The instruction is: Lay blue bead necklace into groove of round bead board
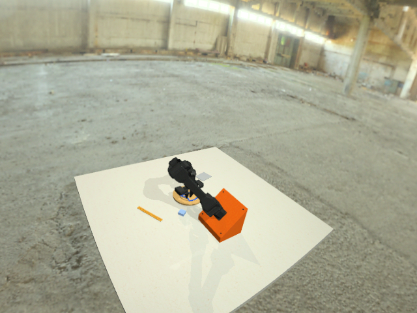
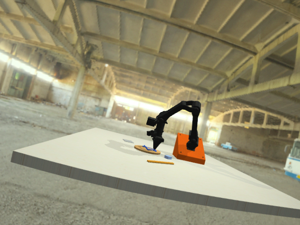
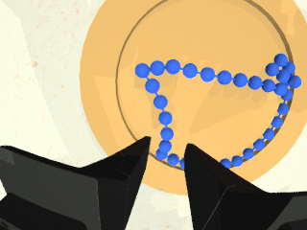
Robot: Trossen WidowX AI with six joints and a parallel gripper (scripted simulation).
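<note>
Right now my gripper tip is 4 cm short of the round tan bead board, 2 cm to the left of it and 2 cm above it. The rest, counted from my gripper tip: flat grey tile (25 cm to the right, 20 cm ahead, 2 cm below); small light-blue block (10 cm to the left, 9 cm behind, 2 cm below).
</note>
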